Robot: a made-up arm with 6 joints.
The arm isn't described. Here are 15 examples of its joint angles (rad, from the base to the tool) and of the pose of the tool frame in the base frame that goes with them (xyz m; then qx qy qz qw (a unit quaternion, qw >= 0)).
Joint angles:
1: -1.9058 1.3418 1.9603 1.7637 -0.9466 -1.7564
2: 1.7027 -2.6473 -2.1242 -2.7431 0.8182 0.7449
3: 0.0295 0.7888 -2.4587 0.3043 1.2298 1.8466
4: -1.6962 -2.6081 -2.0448 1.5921 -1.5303 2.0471
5: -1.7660 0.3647 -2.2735 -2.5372 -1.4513 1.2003
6: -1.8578 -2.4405 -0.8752 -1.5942 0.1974 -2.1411
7: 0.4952 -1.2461 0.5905 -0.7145 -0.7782 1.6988
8: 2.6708 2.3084 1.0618 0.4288 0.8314 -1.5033
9: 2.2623 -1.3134 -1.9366 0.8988 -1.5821 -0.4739
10: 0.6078 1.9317 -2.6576 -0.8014 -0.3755 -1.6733
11: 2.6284 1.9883 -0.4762 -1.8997 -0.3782 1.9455
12: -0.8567 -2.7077 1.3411 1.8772 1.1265 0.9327
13: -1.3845 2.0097 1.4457 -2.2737 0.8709 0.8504
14: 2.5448 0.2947 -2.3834 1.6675 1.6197 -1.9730
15: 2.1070 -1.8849 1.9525 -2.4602 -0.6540 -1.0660
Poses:
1: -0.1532 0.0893 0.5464 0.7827 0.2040 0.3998 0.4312
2: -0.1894 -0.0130 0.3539 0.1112 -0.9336 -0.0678 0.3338
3: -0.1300 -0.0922 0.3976 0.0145 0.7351 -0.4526 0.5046
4: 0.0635 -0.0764 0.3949 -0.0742 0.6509 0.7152 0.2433
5: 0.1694 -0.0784 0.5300 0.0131 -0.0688 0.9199 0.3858
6: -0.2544 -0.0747 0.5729 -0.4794 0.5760 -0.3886 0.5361
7: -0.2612 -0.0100 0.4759 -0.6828 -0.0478 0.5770 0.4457
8: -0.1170 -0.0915 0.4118 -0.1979 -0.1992 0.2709 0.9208
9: -0.2501 -0.0148 0.4929 0.1280 -0.1037 -0.0257 0.9860
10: -0.4095 -0.0793 0.2332 -0.2499 0.5564 -0.1764 0.7725
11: -0.3069 0.1369 0.5146 0.8622 -0.2170 -0.3610 0.2814
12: -0.0309 -0.0080 0.2437 -0.3099 -0.8178 -0.1447 0.4628
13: 0.0267 0.0985 0.3726 0.0943 -0.7043 -0.4942 0.5009
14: -0.4014 -0.2930 0.6834 -0.6928 -0.0039 -0.3748 0.6160
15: -0.3628 0.0769 0.5931 0.6235 -0.6604 0.3758 0.1841
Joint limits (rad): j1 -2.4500..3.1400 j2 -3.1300..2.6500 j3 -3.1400..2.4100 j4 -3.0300..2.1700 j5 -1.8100..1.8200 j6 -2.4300..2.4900
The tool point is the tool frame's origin. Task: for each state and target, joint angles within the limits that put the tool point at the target. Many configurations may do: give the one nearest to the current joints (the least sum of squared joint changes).
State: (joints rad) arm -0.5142 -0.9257 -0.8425 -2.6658 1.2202 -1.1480
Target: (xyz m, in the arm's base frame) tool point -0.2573 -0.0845 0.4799
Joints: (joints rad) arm -0.1531 -1.1953 -0.9060 -2.3117 0.8491 -1.3875
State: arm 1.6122 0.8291 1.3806 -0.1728 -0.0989 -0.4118
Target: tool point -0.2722 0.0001 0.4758
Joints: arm 2.3415 1.1238 1.8397 0.2535 0.3170 -0.0097
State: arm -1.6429 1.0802 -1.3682 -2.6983 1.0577 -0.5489
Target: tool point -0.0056 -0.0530 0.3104
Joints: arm -1.5008 0.5122 -1.2688 -1.7644 0.9025 -0.7757
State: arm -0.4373 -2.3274 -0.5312 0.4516 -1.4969 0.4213
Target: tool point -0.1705 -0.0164 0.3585
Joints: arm 0.5028 -2.0343 -0.6612 0.2664 -1.7198 0.4829
